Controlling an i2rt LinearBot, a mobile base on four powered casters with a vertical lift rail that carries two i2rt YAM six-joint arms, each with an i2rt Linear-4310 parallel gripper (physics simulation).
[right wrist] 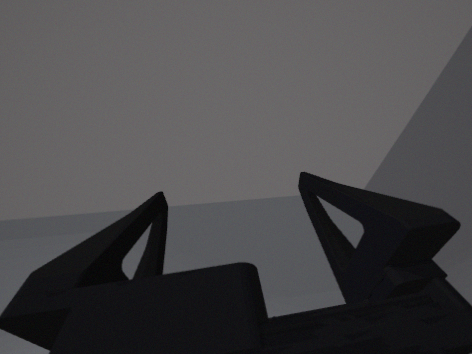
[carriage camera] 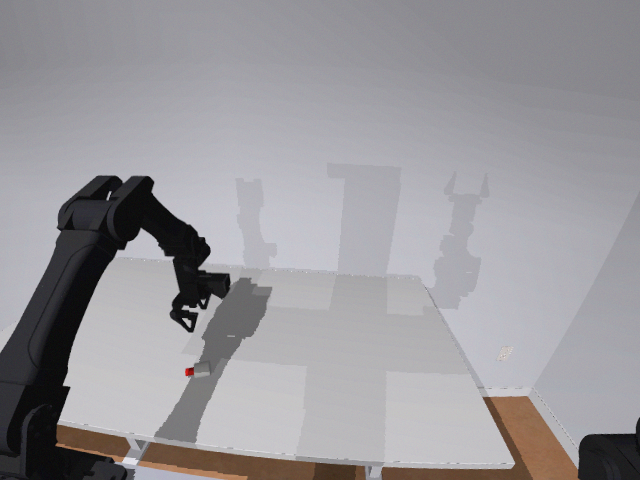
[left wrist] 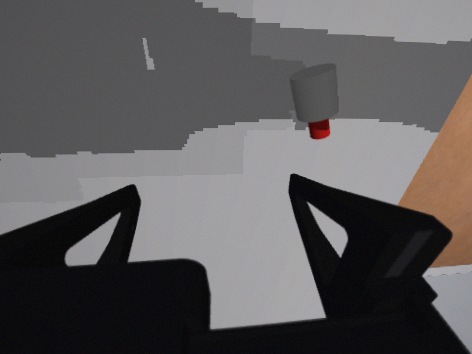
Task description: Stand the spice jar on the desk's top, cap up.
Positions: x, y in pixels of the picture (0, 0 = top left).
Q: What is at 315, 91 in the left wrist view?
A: A spice jar.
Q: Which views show my right gripper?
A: The right wrist view only.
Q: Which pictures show my left gripper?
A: The carriage camera view and the left wrist view only.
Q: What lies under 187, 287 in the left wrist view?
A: My left gripper.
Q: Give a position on a white desk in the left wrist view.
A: At 197, 111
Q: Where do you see a white desk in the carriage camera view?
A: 343, 369
